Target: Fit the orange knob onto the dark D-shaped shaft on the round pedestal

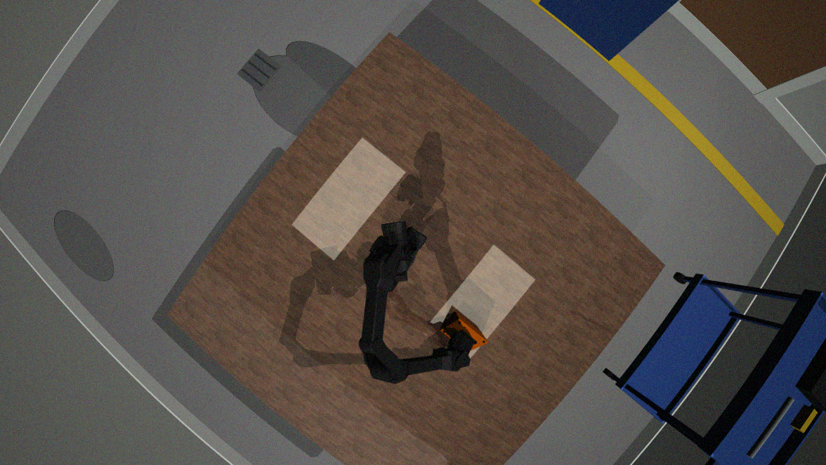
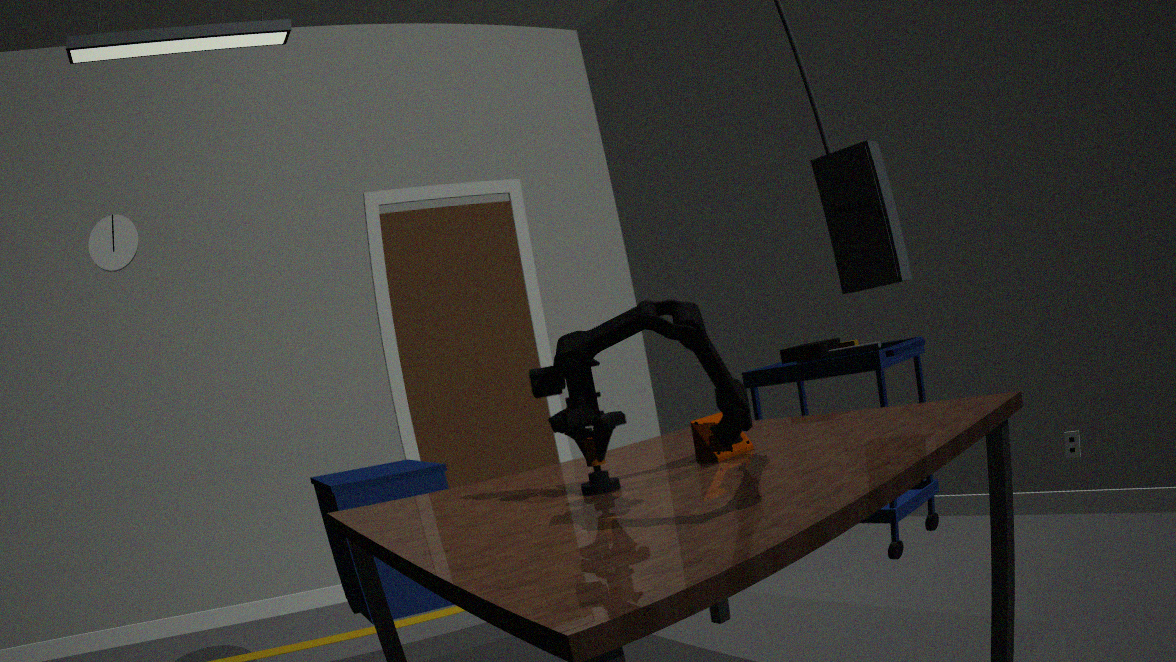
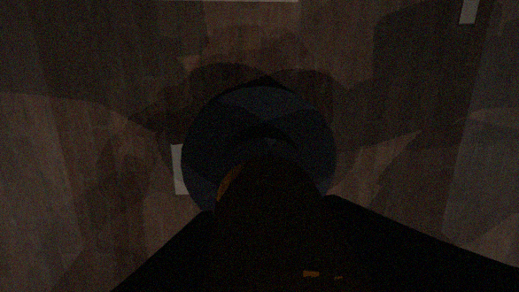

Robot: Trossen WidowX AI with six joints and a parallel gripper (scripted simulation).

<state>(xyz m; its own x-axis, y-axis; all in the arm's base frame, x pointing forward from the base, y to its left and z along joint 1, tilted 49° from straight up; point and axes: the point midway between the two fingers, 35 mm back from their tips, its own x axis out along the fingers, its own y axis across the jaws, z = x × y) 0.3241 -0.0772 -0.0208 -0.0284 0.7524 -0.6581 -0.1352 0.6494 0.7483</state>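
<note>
My gripper tip is now 2 cm below the orange knob. Round my gripper tip: round dark pedestal 4 cm below.
</note>
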